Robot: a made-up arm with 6 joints.
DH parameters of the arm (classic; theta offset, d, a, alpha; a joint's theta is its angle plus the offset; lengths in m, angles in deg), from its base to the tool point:
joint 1: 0 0.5 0.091 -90
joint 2: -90 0 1.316 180
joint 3: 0 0 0.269 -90
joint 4: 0 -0.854 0 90
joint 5: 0 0 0 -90
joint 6: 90 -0.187 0 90
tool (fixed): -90 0 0 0
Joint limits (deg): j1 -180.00..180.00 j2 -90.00..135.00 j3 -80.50..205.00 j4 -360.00..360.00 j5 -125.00..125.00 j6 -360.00..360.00
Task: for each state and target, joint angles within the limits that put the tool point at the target. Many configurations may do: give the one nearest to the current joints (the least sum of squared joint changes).
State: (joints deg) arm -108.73 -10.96 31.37 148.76 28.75 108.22
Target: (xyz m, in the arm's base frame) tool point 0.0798 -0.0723 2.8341
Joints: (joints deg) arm -89.09 -6.49 64.50 126.66 31.62 108.22
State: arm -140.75 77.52 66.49 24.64 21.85 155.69
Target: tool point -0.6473 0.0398 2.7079
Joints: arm -180.00 29.27 102.27 -17.79 44.16 155.69
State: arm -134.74 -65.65 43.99 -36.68 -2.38 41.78
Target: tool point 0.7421 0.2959 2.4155
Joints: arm -156.91 -49.50 21.30 -36.89 -9.63 41.78
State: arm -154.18 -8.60 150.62 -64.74 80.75 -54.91
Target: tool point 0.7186 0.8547 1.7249
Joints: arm -138.72 -10.92 151.79 -65.58 81.10 -54.91
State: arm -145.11 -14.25 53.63 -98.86 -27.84 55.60
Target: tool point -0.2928 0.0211 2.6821
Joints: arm -180.00 -15.78 28.46 -99.01 6.56 55.60
